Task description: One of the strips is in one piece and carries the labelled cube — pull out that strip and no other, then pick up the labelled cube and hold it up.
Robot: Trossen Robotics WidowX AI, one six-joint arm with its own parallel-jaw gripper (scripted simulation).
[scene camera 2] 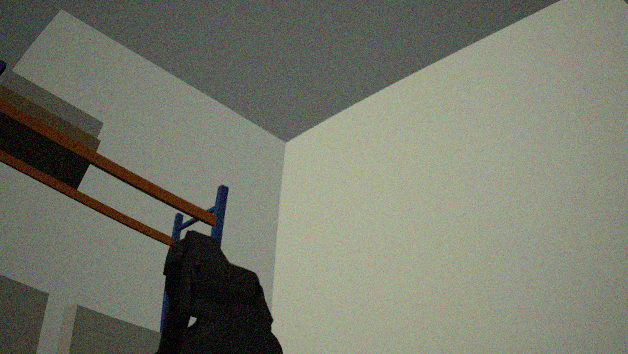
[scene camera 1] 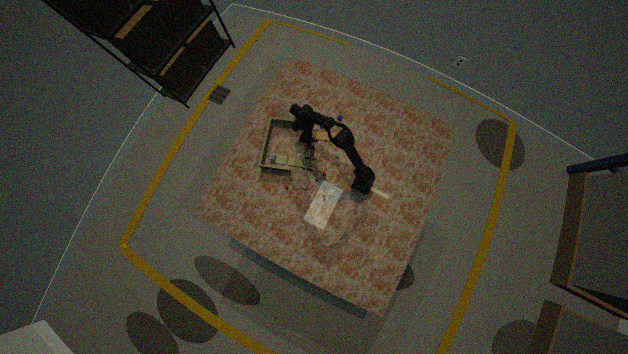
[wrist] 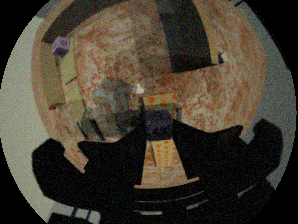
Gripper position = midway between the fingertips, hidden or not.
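My gripper (wrist: 157,121) holding a dark purple cube. Narrow orange strip (wrist: 160,101) seen too; out of frame in scene camera 2.
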